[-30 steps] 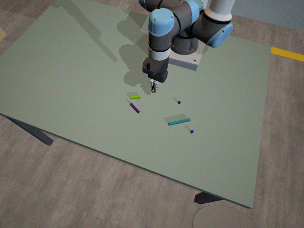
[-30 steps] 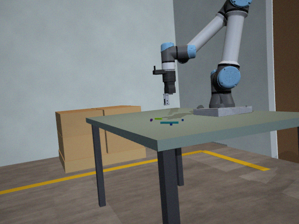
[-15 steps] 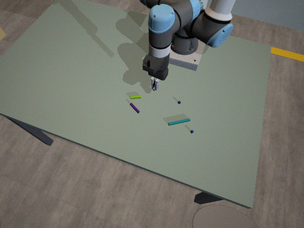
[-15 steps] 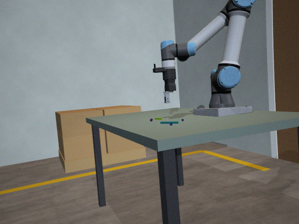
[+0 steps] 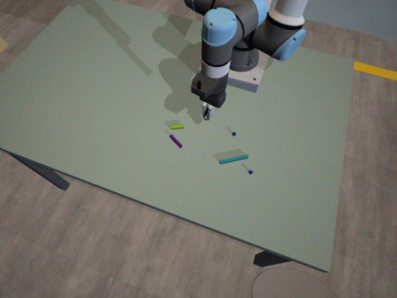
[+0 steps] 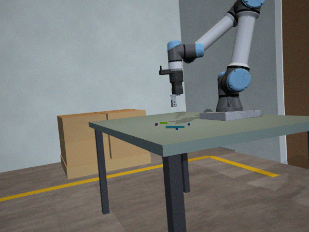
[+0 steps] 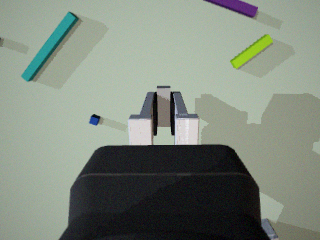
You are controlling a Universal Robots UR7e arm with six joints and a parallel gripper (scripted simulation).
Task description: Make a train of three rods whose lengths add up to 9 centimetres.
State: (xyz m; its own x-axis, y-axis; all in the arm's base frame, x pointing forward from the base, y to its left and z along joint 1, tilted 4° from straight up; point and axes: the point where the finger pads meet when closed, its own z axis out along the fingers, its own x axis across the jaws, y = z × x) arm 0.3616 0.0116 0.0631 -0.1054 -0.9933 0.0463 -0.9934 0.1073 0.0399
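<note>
My hand is 3 cm short of the lime rod, 11 cm to the left of it and 11 cm above it. The rest, counted from my hand: purple rod: 8 cm ahead, 8 cm to the right, 11 cm below; then turquoise rod: 6 cm ahead, 13 cm to the left, 11 cm below; then grey rod: 1 cm below.
</note>
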